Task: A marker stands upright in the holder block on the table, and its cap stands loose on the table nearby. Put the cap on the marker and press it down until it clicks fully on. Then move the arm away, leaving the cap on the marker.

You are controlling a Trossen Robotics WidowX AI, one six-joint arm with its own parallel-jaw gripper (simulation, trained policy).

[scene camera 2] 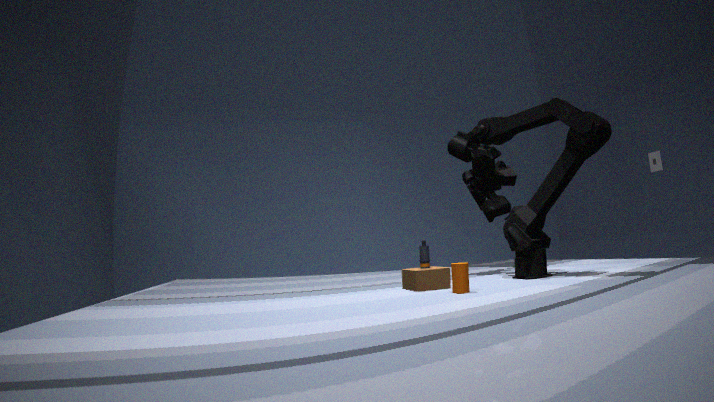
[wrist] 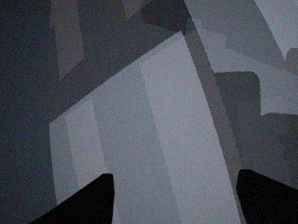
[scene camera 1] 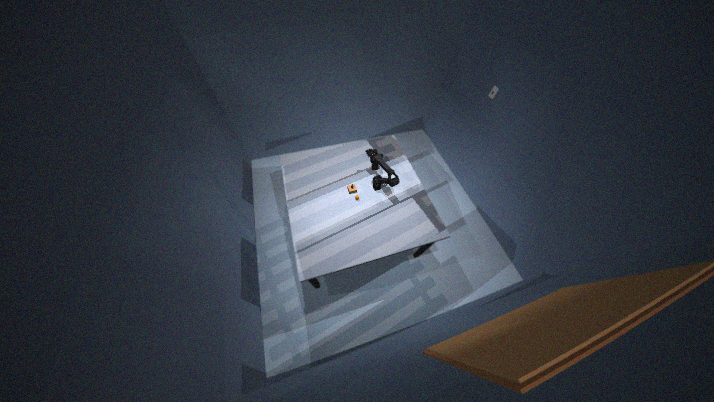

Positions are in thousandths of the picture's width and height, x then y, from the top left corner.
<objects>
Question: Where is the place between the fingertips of the gripper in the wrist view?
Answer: At 596, 815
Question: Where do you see a holder block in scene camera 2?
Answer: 606, 695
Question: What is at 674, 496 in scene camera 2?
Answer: The gripper.
</objects>
